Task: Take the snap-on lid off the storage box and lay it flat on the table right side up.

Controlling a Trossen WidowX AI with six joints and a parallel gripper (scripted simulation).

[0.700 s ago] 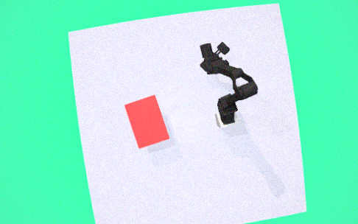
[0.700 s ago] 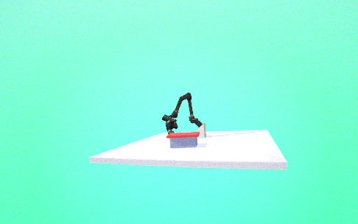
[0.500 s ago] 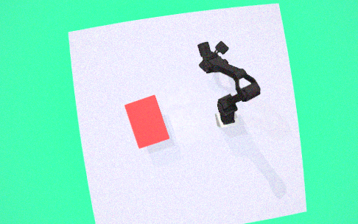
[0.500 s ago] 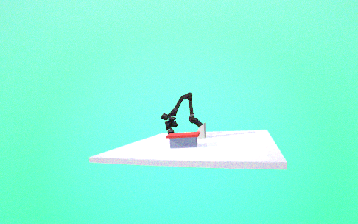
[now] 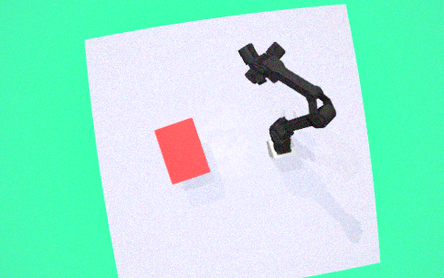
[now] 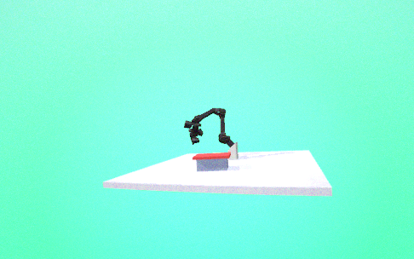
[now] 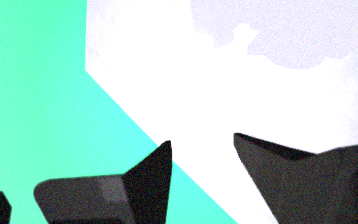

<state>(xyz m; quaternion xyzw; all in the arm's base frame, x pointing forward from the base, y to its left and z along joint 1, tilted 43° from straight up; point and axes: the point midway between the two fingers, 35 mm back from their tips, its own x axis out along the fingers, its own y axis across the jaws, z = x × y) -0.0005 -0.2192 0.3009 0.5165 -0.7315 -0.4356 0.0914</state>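
My gripper tip is now 44 cm short of the lid, 31 cm to the right of it and 6 cm above it. The rest, counted from my gripper tip: storage box 44 cm ahead, 31 cm to the left, 11 cm below.
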